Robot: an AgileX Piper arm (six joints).
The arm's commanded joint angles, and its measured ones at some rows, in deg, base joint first. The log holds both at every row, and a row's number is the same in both.
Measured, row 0:
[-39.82, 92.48, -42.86, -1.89, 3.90, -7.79]
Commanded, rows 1 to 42:
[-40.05, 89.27, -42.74, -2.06, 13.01, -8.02]
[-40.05, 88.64, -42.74, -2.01, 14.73, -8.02]
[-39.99, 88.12, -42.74, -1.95, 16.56, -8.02]
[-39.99, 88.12, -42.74, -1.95, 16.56, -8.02]
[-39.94, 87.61, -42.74, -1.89, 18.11, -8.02]
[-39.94, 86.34, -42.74, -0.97, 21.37, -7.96]
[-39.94, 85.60, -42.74, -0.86, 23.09, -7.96]
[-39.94, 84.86, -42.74, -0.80, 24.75, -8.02]
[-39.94, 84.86, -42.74, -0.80, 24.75, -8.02]
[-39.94, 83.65, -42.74, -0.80, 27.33, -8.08]
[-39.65, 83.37, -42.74, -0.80, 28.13, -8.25]
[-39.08, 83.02, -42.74, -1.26, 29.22, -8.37]
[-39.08, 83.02, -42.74, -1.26, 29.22, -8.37]
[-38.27, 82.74, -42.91, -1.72, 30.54, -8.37]
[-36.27, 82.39, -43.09, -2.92, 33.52, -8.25]
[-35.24, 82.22, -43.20, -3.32, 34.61, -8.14]
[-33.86, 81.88, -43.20, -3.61, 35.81, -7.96]
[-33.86, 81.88, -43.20, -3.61, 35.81, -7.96]
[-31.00, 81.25, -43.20, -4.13, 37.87, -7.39]
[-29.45, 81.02, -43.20, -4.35, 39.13, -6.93]
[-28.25, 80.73, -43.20, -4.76, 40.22, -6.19]
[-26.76, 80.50, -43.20, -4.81, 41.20, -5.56]
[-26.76, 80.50, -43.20, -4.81, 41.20, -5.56]
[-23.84, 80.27, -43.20, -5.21, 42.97, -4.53]
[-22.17, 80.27, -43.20, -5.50, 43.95, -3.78]
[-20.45, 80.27, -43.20, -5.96, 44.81, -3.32]
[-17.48, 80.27, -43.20, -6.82, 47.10, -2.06]
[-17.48, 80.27, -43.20, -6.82, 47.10, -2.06]
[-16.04, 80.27, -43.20, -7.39, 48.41, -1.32]
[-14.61, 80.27, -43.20, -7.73, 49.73, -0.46]
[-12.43, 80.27, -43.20, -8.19, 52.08, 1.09]
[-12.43, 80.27, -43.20, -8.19, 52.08, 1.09]
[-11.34, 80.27, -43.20, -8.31, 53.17, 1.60]
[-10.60, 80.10, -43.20, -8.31, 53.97, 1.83]
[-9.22, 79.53, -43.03, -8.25, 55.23, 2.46]
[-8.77, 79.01, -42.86, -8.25, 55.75, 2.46]
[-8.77, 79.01, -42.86, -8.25, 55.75, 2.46]
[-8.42, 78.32, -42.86, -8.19, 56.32, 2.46]
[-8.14, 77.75, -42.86, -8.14, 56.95, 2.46]
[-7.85, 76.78, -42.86, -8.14, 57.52, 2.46]
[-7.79, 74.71, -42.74, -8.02, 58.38, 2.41]
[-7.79, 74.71, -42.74, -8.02, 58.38, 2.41]
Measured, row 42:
[-8.14, 77.23, -42.86, -7.62, 56.61, 2.18]
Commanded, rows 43 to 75:
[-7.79, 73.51, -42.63, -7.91, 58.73, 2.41]
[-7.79, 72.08, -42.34, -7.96, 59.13, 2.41]
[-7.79, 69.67, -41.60, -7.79, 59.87, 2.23]
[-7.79, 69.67, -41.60, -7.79, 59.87, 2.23]
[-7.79, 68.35, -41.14, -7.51, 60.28, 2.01]
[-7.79, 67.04, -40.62, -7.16, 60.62, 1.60]
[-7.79, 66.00, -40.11, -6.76, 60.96, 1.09]
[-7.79, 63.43, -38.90, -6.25, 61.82, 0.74]
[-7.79, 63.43, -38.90, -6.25, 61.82, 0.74]
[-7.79, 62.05, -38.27, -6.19, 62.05, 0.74]
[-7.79, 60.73, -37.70, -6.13, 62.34, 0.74]
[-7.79, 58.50, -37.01, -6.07, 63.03, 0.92]
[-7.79, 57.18, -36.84, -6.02, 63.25, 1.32]
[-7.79, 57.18, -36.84, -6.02, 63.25, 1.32]
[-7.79, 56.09, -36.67, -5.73, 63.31, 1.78]
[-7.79, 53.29, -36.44, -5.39, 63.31, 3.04]
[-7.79, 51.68, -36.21, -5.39, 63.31, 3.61]
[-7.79, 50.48, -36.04, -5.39, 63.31, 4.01]
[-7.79, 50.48, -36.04, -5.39, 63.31, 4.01]
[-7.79, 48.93, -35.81, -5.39, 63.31, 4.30]
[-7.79, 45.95, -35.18, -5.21, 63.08, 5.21]
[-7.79, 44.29, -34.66, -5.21, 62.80, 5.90]
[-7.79, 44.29, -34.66, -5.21, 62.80, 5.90]
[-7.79, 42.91, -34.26, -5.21, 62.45, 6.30]
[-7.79, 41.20, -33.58, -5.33, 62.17, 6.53]
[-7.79, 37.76, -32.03, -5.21, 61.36, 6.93]
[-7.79, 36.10, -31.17, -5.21, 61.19, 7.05]
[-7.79, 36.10, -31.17, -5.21, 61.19, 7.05]
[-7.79, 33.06, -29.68, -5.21, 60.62, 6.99]
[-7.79, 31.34, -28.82, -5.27, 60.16, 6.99]
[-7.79, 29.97, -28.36, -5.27, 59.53, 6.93]
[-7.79, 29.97, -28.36, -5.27, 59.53, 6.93]
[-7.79, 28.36, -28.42, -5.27, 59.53, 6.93]
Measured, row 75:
[-7.91, 31.97, -29.39, -5.33, 61.13, 6.59]
